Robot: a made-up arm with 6 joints.
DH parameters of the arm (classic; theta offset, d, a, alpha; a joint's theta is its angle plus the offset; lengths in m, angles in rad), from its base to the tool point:
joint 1: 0 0.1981 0 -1.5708
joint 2: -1.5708 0 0.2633 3.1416
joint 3: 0 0 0 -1.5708
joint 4: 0 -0.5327 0 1.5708
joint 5: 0 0.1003 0 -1.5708
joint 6: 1.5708 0 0 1.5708
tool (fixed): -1.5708 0 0 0
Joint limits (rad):
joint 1: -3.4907..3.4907
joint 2: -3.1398..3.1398
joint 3: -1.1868..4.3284
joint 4: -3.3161..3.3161
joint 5: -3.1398..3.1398
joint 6: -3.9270..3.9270
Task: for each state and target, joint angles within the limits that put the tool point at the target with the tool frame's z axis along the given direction. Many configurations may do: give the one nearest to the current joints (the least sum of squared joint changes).
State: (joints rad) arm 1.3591 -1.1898 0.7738 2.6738 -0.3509 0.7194
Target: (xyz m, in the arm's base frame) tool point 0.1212 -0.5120 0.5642 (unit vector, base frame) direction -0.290 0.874 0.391
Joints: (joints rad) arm 1.9663 -1.9366 0.0716 2.5894 0.0427 0.6209
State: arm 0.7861 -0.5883 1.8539 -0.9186 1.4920 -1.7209
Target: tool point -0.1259 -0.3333 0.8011 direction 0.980 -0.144 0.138
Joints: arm 0.9527 0.2371 2.7528 -0.4451 1.4287 -1.2796
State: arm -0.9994 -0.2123 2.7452 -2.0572 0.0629 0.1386
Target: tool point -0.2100 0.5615 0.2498 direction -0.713 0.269 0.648
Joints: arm -1.0883 -0.3661 3.2709 -2.4079 -0.1973 -0.1875
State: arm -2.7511 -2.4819 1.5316 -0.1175 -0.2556 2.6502
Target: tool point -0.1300 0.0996 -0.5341 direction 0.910 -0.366 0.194
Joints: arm -3.1370 -2.7897 2.3402 0.0470 -0.6396 2.7245
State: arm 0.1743 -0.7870 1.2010 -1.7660 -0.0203 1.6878
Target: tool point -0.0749 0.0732 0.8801 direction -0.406 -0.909 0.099
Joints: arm 0.0423 -0.9048 0.5327 -2.4352 -0.1660 1.3319
